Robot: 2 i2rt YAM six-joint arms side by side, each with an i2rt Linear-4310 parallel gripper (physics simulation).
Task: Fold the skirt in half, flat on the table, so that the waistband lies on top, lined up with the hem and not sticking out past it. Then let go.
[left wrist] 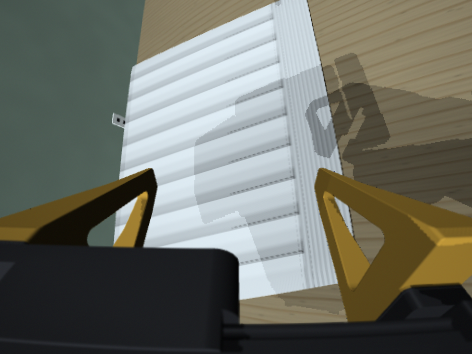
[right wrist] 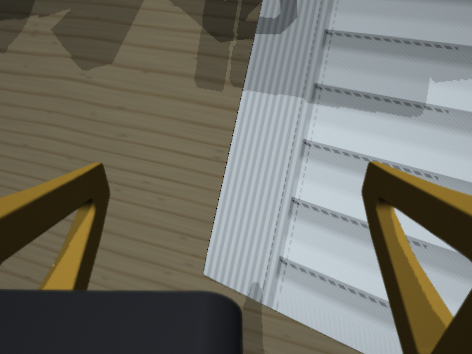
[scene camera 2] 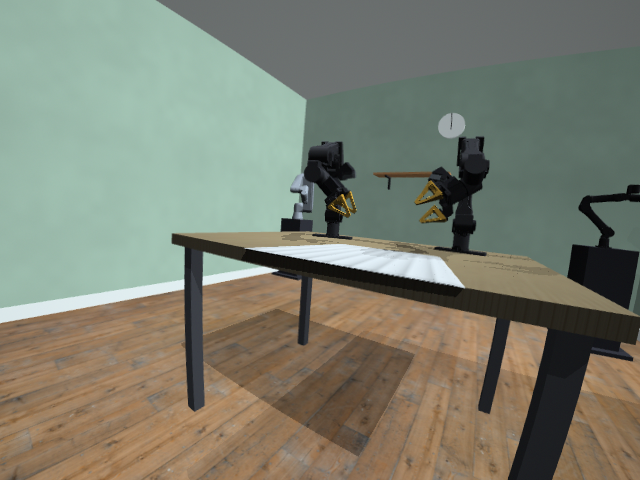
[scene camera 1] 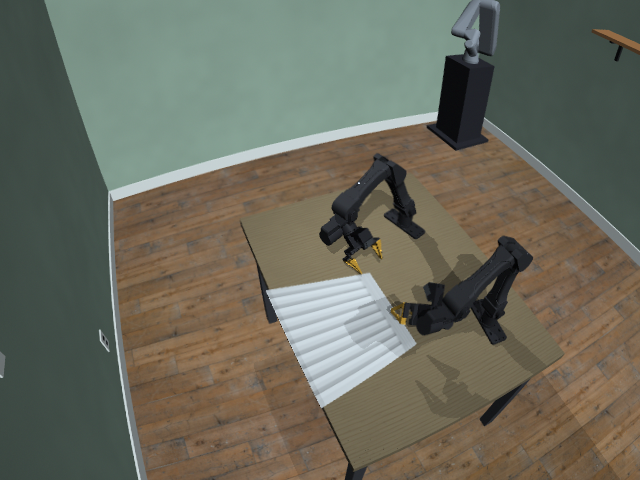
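The white pleated skirt (scene camera 1: 330,335) (scene camera 2: 361,258) (left wrist: 200,135) (right wrist: 350,170) lies unfolded and flat on the table. Its ribbed waistband (scene camera 1: 376,292) (left wrist: 299,55) (right wrist: 250,150) faces the arms. Its wider hem (scene camera 1: 295,350) lies along the table's edge, at the left in scene camera 1. My left gripper (scene camera 1: 397,316) (scene camera 2: 418,212) (left wrist: 235,177) is open and empty, above the waistband side of the skirt. My right gripper (scene camera 1: 371,265) (scene camera 2: 349,214) (right wrist: 235,176) is open and empty, above the table near the skirt's upper waistband corner in scene camera 1. Both hang above the cloth, apart from it.
The wooden table (scene camera 1: 289,242) (scene camera 2: 547,284) carries both arm bases. The arms cast shadows over the skirt and table. A grey robot arm on a black pedestal (scene camera 1: 462,100) stands on the floor behind. Another black arm on a pedestal (scene camera 2: 594,279) stands at the right in scene camera 2.
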